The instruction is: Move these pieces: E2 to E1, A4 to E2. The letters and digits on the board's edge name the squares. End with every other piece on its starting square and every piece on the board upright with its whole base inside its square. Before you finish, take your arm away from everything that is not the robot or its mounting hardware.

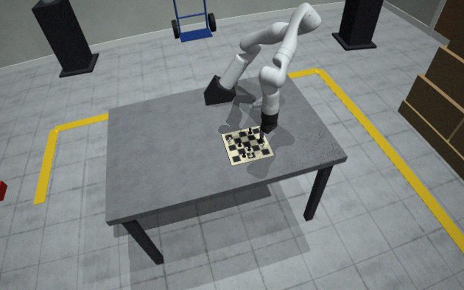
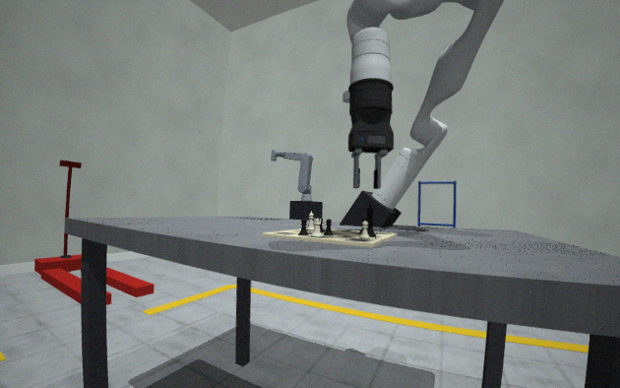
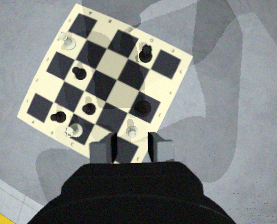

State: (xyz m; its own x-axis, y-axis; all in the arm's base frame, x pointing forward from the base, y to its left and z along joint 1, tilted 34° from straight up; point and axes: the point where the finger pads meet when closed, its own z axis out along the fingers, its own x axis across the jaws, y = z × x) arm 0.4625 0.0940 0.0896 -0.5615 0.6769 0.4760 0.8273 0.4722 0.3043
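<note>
Right now my hand is 4 cm past the tall black piece, 1 cm to the left of it and 8 cm above it. Round my hand: white pawn: 10 cm below; chessboard: 3 cm behind, 8 cm to the right, 11 cm below.
</note>
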